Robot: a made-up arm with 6 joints. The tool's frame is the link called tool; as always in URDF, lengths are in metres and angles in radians.
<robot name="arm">
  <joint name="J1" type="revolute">
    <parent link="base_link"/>
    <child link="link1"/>
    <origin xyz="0 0 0.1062"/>
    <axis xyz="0 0 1"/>
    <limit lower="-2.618" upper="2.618"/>
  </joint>
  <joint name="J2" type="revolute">
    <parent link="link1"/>
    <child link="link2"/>
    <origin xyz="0 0 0"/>
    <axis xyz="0.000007 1 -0.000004"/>
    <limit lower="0" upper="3.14"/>
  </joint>
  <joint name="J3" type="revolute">
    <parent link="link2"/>
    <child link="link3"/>
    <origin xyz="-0.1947 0 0.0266"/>
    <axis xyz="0.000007 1 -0.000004"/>
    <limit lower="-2.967" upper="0"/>
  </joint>
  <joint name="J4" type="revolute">
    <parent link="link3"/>
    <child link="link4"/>
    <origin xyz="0.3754 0 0.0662"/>
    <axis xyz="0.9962 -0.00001 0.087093"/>
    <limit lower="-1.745" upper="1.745"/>
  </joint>
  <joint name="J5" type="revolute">
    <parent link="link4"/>
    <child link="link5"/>
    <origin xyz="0 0 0"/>
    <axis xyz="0.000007 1 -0.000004"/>
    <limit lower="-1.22" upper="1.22"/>
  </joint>
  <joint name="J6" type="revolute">
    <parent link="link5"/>
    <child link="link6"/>
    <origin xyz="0.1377 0 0.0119"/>
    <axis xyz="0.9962 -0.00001 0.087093"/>
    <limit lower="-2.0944" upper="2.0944"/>
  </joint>
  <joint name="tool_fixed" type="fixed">
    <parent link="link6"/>
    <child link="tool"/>
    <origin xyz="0 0 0" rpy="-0.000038 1.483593 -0.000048"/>
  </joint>
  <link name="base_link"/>
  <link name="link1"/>
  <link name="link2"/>
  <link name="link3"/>
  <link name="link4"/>
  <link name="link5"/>
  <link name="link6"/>
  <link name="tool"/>
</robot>
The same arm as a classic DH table. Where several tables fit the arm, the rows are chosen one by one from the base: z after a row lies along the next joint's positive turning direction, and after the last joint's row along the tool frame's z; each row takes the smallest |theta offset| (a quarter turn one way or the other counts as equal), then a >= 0, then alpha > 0; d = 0 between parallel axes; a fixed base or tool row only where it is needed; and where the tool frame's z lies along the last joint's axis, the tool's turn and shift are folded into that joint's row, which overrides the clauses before.
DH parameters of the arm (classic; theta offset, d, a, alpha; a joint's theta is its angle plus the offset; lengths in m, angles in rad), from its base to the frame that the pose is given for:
J1: 0 0.1062 0 -1.5708
J2: 0.1358 0 -0.1965 0
J3: 1.3478 0 -0.0333 1.5708
J4: 0 0.3797 0 -1.5708
J5: 0 0 0.0001 1.5708
J6: 0 0.1382 0 0
Joint limits (rad, base to tool): -2.618..2.618 0..3.14 -2.967..0 -1.745..1.745 -1.22..1.22 -2.0944..2.0944

